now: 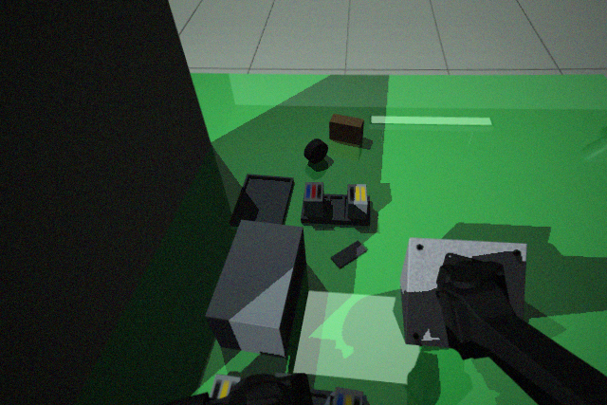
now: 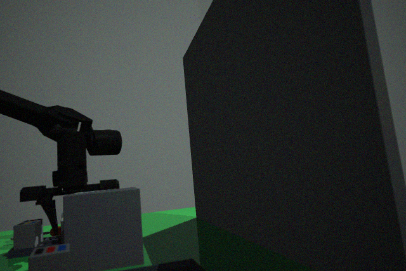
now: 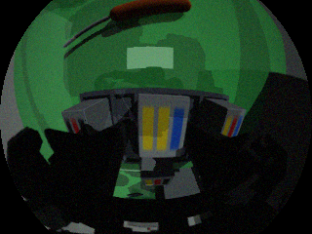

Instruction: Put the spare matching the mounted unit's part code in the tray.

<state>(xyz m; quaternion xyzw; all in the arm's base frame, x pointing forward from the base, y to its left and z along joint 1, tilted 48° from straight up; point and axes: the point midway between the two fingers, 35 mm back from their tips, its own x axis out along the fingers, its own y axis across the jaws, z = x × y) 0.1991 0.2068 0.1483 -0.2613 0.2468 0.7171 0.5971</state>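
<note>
Now: the dark tray 150 mm ahead of my gripper tip, 390 mm to the right of it and 10 mm below it. From my gripper tip the other things lie so: black rack: 400 mm to the right, 10 mm below; grey mounted unit: 80 mm ahead, 190 mm to the right, 30 mm above; spare: 10 mm to the left, 30 mm above.
</note>
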